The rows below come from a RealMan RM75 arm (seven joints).
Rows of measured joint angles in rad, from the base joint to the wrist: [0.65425 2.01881 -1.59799 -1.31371 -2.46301 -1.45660 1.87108]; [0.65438 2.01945 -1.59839 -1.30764 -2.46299 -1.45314 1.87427]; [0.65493 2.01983 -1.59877 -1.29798 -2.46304 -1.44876 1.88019]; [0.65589 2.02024 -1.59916 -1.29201 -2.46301 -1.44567 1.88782]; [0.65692 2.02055 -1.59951 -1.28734 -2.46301 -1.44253 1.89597]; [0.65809 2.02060 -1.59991 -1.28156 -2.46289 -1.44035 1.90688]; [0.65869 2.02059 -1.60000 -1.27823 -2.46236 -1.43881 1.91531]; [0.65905 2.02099 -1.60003 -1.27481 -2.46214 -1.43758 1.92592]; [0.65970 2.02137 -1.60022 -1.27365 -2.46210 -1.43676 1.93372]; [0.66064 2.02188 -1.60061 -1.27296 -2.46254 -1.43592 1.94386]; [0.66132 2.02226 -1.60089 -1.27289 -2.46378 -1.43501 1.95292]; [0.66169 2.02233 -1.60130 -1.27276 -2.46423 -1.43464 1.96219]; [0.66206 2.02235 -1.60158 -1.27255 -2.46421 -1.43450 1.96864]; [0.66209 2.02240 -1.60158 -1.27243 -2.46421 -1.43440 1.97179]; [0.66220 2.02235 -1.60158 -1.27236 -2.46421 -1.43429 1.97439]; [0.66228 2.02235 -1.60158 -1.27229 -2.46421 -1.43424 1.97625]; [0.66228 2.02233 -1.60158 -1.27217 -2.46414 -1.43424 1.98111]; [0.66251 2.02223 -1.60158 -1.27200 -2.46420 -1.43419 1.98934]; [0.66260 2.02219 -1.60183 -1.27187 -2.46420 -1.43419 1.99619]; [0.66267 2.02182 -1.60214 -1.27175 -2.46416 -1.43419 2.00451]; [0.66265 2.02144 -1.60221 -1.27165 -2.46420 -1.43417 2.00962]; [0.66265 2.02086 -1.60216 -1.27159 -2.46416 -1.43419 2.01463]
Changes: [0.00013 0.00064 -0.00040 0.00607 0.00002 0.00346 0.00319]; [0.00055 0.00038 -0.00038 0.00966 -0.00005 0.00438 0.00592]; [0.00096 0.00041 -0.00039 0.00597 0.00003 0.00309 0.00763]; [0.00103 0.00031 -0.00035 0.00467 0.00000 0.00314 0.00815]; [0.00117 0.00005 -0.00040 0.00578 0.00012 0.00218 0.01091]; [0.00060 -0.00001 -0.00009 0.00333 0.00053 0.00154 0.00843]; [0.00036 0.00040 -0.00003 0.00342 0.00022 0.00123 0.01061]; [0.00065 0.00038 -0.00019 0.00116 0.00004 0.00082 0.00780]; [0.00094 0.00051 -0.00039 0.00069 -0.00044 0.00084 0.01014]; [0.00068 0.00038 -0.00028 0.00007 -0.00124 0.00091 0.00906]; [0.00037 0.00007 -0.00041 0.00013 -0.00045 0.00037 0.00927]; [0.00037 0.00002 -0.00028 0.00021 0.00002 0.00014 0.00645]; [0.00003 0.00005 0.00000 0.00012 0.00000 0.00010 0.00315]; [0.00011 -0.00005 0.00000 0.00007 0.00000 0.00011 0.00260]; [0.00008 0.00000 0.00000 0.00007 0.00000 0.00005 0.00186]; [0.00000 -0.00002 0.00000 0.00012 0.00007 0.00000 0.00486]; [0.00023 -0.00010 0.00000 0.00017 -0.00006 0.00005 0.00823]; [0.00009 -0.00004 -0.00025 0.00013 0.00000 0.00000 0.00685]; [0.00007 -0.00037 -0.00031 0.00012 0.00004 0.00000 0.00832]; [-0.00002 -0.00038 -0.00007 0.00010 -0.00004 0.00002 0.00511]; [0.00000 -0.00058 0.00005 0.00006 0.00004 -0.00002 0.00501]
